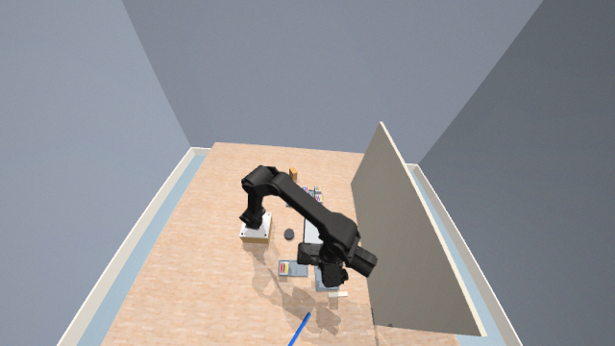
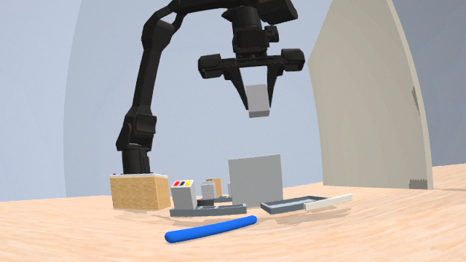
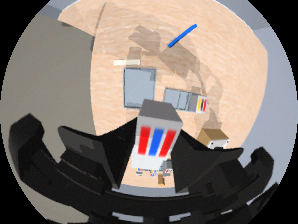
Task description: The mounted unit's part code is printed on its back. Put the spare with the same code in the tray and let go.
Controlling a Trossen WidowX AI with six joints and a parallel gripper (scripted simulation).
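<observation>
My gripper tip is 5 cm short of the grey tray and 17 cm above it. The rest, counted from my gripper tip: mounted unit 3 cm behind, 17 cm to the left, 12 cm below; white strip 10 cm ahead, 7 cm to the right, 17 cm below; rack 10 cm behind, 16 cm below.
</observation>
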